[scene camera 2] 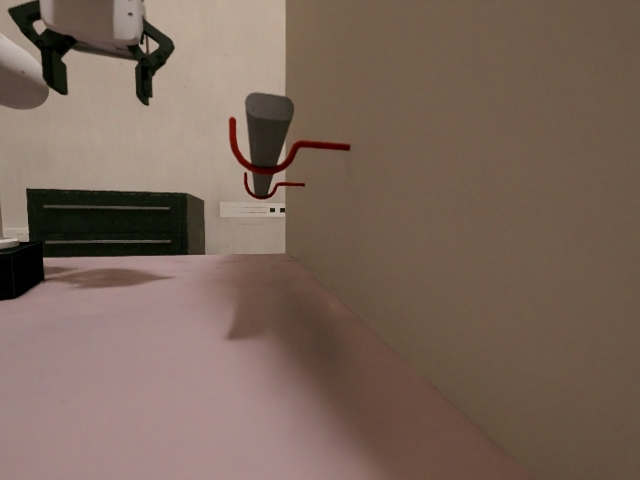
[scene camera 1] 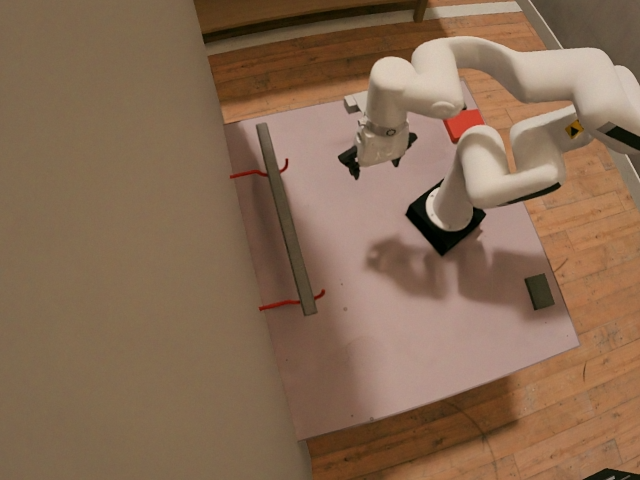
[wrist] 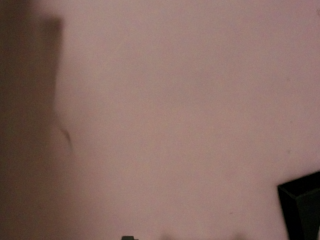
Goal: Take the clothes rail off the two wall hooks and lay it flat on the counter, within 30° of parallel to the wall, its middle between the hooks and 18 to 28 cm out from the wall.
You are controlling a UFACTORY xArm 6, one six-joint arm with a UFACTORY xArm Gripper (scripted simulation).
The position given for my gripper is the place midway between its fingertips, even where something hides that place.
Observation:
I see my gripper (scene camera 2: 102, 96), a grey clothes rail (scene camera 2: 268, 116) and a red block (scene camera 1: 456, 127).
The grey clothes rail shows as well in scene camera 1 (scene camera 1: 298, 267). My gripper shows as well in scene camera 1 (scene camera 1: 374, 168). The wrist view does not show the grey clothes rail: it is out of frame. Scene camera 2 does not show the red block: it is out of frame.

